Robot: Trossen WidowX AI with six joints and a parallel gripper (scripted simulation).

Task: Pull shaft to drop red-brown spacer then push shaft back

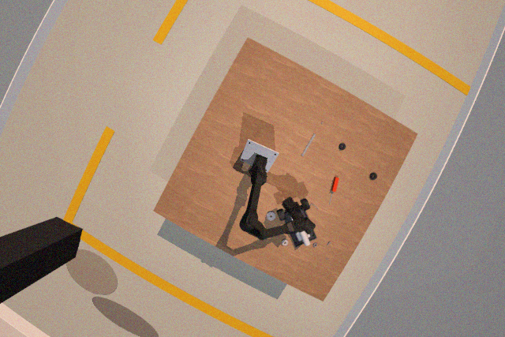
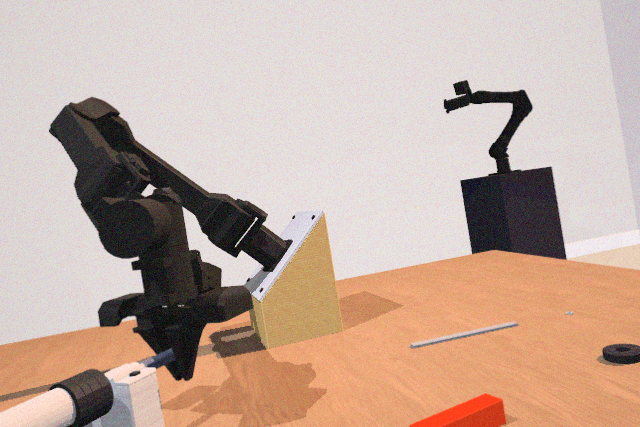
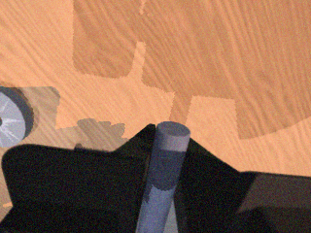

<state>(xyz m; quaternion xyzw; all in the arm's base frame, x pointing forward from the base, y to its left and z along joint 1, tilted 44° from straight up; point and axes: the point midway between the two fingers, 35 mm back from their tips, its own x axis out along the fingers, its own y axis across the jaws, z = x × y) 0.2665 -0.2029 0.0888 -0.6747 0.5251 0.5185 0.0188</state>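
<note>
Right now my gripper tip is 60 mm to the left of the blue-grey shaft, 50 mm short of it and 30 mm below it. From my gripper tip the other things lie so: black collar: 110 mm to the right, 100 mm ahead, 30 mm above; orange-red ring: 130 mm to the right, 120 mm ahead, 30 mm below; black spacer: 110 mm to the right, 100 mm ahead, 30 mm above.
</note>
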